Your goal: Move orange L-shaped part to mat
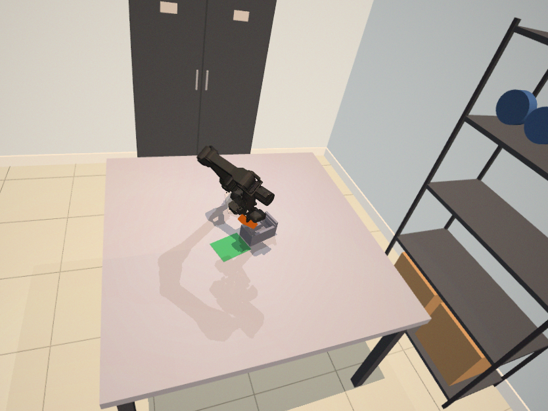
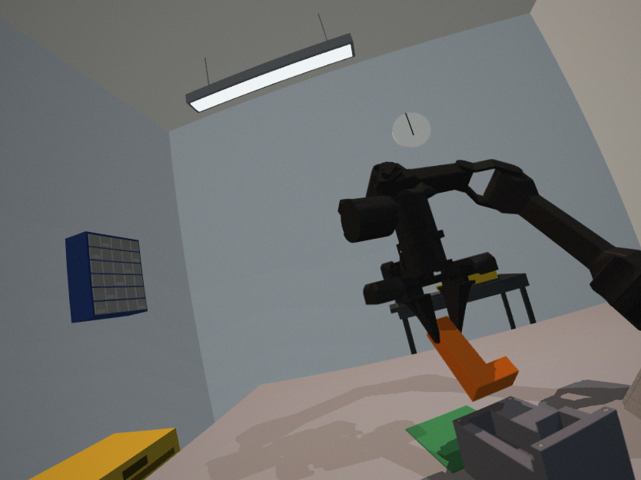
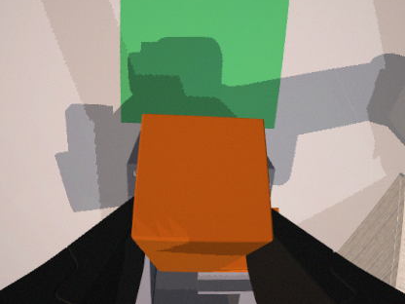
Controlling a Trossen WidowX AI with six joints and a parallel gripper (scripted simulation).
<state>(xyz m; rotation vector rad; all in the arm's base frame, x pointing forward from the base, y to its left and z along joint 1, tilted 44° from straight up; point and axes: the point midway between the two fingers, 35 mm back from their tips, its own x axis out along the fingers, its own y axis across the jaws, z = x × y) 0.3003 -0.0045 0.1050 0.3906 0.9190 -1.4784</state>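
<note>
The green mat lies 17 cm below my gripper tip, 5 cm to the right of it and 1 cm ahead of it. The rest, counted from my gripper tip: orange L-shaped part 3 cm below, 2 cm to the left, 2 cm behind.
</note>
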